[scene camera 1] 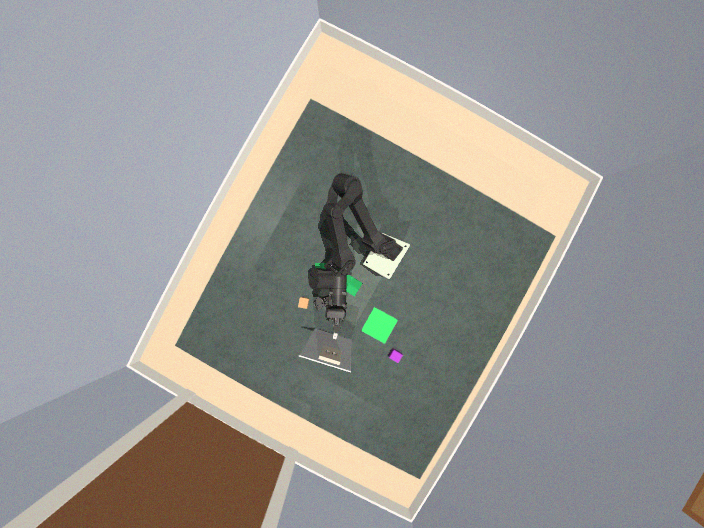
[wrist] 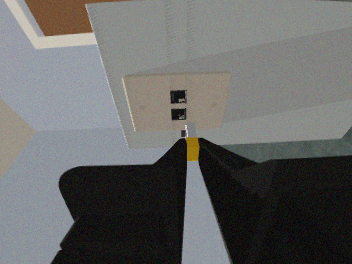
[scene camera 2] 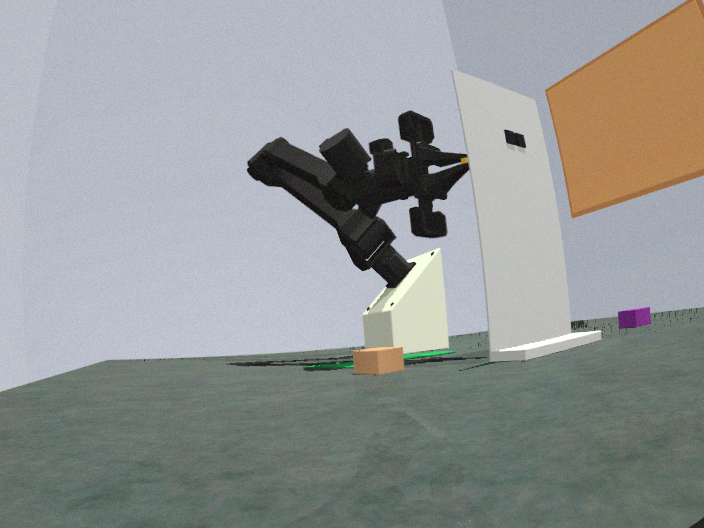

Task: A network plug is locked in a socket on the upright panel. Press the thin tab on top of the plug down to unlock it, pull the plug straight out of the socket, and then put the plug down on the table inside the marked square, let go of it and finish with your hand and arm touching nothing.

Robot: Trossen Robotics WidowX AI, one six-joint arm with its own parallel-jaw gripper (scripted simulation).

Labels:
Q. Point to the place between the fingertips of my gripper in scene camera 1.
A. At 336,333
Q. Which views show my gripper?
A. Scene camera 1, the wrist view and scene camera 2: all of them.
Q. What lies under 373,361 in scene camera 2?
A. An orange block.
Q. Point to an upright panel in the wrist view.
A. At 243,79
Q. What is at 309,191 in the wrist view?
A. My gripper.

